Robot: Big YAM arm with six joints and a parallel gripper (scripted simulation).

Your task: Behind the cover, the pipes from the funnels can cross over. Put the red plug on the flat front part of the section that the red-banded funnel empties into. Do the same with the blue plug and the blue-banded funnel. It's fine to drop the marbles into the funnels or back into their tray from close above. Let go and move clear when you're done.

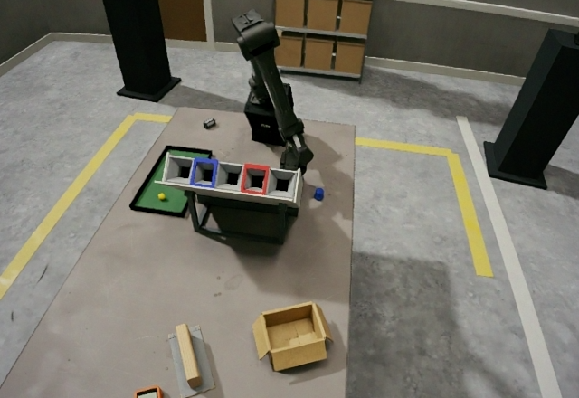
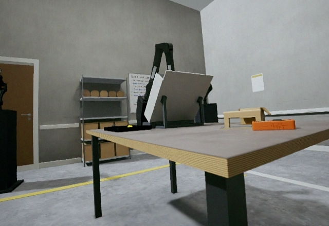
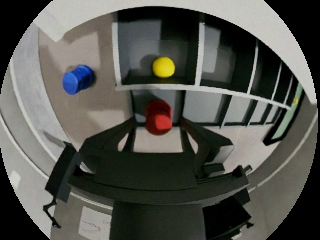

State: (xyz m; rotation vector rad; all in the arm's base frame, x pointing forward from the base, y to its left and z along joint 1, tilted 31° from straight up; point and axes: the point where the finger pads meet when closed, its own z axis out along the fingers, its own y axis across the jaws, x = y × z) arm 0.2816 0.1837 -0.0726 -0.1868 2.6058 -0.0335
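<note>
My gripper is now 460 mm to the left of the green marble tray, 140 mm short of it and 30 mm above it. Also, from my hand: orange device 930 mm ahead, 90 mm to the right, 30 mm below; white cover 210 mm ahead, 170 mm above, 120 mm to the right; cardboard box 620 mm ahead, 180 mm to the left.
</note>
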